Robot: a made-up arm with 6 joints.
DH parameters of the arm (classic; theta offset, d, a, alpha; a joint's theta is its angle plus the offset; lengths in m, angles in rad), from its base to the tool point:
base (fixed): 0.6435 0 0.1 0
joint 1: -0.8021 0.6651 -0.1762 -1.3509
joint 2: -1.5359 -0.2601 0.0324 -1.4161
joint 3: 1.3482 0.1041 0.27 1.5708
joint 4: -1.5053 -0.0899 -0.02 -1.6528
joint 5: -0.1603 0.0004 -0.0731 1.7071
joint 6: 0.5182 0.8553 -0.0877 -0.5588
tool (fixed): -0.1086 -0.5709 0 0
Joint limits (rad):
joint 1: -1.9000..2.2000
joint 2: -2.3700..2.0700
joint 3: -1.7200..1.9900
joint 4: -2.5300..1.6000
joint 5: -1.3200..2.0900
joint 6: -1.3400..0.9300
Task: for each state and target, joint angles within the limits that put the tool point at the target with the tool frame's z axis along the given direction. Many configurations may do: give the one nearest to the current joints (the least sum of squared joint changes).
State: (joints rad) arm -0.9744 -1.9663 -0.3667 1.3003 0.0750 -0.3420
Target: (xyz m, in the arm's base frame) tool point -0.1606 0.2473 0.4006 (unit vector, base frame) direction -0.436 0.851 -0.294
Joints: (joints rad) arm -0.6829 -2.3302 -0.2384 0.9893 0.2067 -0.5853
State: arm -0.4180 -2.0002 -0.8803 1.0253 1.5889 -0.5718
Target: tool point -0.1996 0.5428 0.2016 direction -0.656 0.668 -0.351
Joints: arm -0.8259 -2.0934 -1.2954 1.2898 1.6587 -1.0288
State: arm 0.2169 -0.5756 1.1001 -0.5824 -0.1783 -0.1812
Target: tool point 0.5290 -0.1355 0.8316 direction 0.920 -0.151 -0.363
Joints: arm 0.6213 -0.5871 1.5625 -0.5840 -0.5861 -0.2251
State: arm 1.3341 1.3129 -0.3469 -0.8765 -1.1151 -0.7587
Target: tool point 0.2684 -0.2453 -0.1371 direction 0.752 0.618 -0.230
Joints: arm 0.8224 1.7183 -0.4870 -0.9047 -0.6977 -0.9699
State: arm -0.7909 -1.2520 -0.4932 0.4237 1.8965 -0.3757
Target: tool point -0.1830 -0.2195 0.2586 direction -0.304 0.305 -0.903
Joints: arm -0.2723 -2.0968 -0.9153 0.4274 1.6654 0.1727
